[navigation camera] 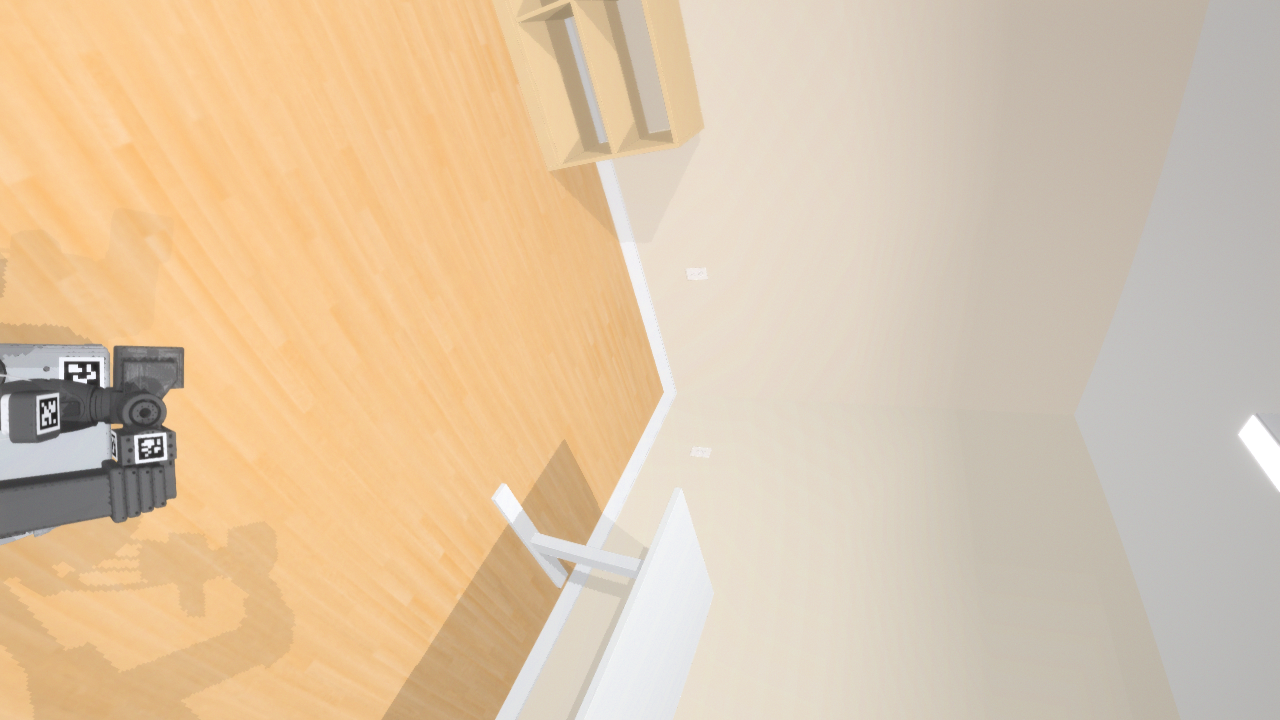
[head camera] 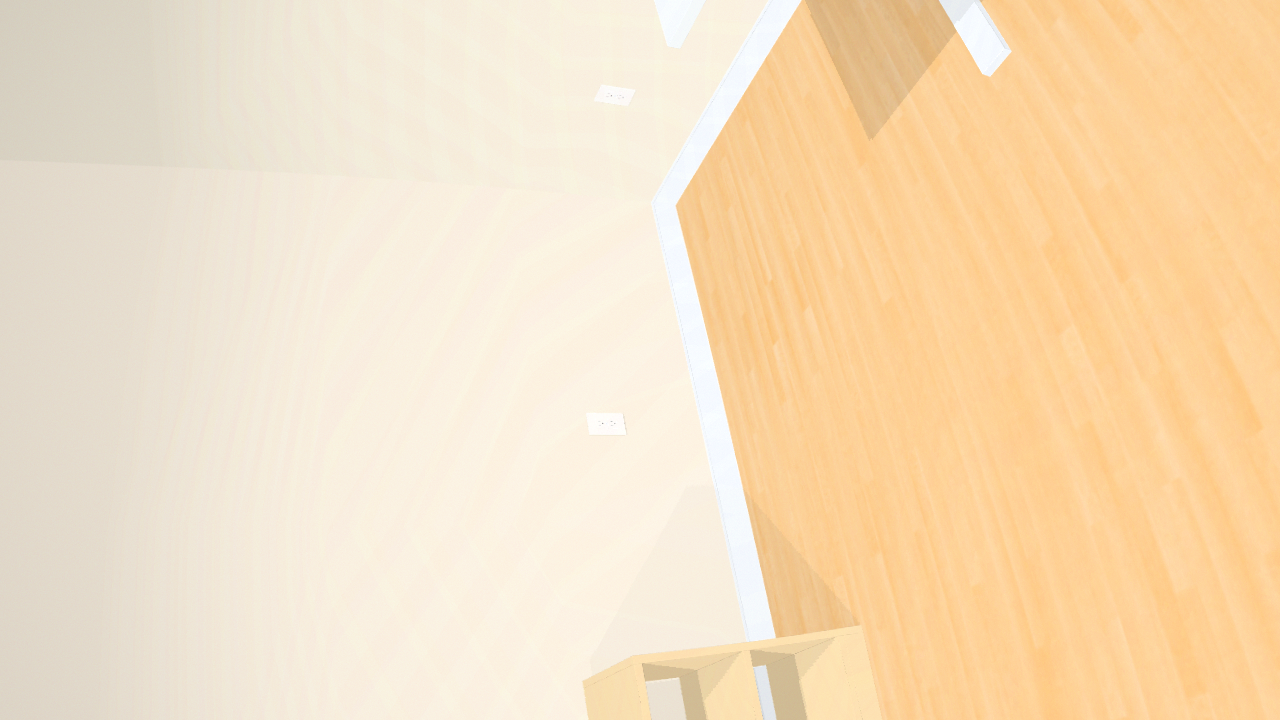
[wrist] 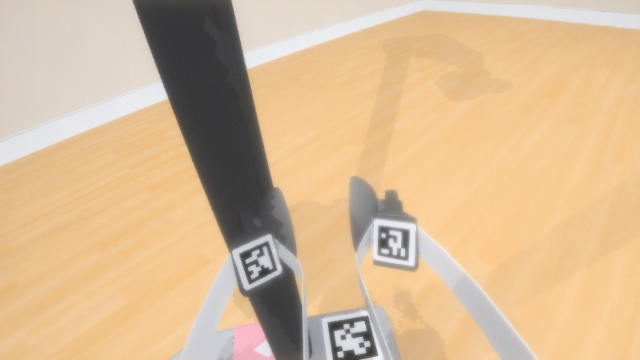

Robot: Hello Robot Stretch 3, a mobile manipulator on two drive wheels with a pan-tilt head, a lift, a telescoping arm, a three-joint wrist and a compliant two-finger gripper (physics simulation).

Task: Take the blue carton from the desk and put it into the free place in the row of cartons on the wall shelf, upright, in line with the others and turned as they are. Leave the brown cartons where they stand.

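Places are measured from the robot's base along level axes (x ahead, y up, z right), in millimetres.
Where they show: gripper, fingertip midpoint: [wrist: 317, 206].
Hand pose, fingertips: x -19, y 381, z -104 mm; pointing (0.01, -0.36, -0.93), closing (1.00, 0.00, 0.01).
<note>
After its pixels a point has its place.
My gripper [wrist: 317, 206] {x -19, y 381, z -104 mm} is open, with bare floor showing between its two fingertips in the wrist view. In the navigation camera the folded wrist shows at the left edge, but the fingertips cannot be made out there. A white desk [head camera: 680, 17] {x -418, y 721, z 1374 mm} [navigation camera: 662, 613] {x -764, y 720, z 1299 mm} stands along the wall; part of its top and one leg with its foot show at the bottom of the navigation view, and a corner shows at the top of the head view. The blue carton, the brown cartons and the wall shelf do not show in these views.
A light wooden open shelf unit [head camera: 615, 696] {x 981, y 610, z 1662 mm} [navigation camera: 684, 107] {x 1029, y 610, z 1636 mm} stands against the wall, on the other side of the room corner from the desk. A black post [wrist: 210, 100] rises beside the left finger in the wrist view. Two wall sockets [head camera: 605, 423] {x 494, y 403, z 2395 mm} [navigation camera: 696, 274] {x 492, y 399, z 2395 mm} flank the corner.
</note>
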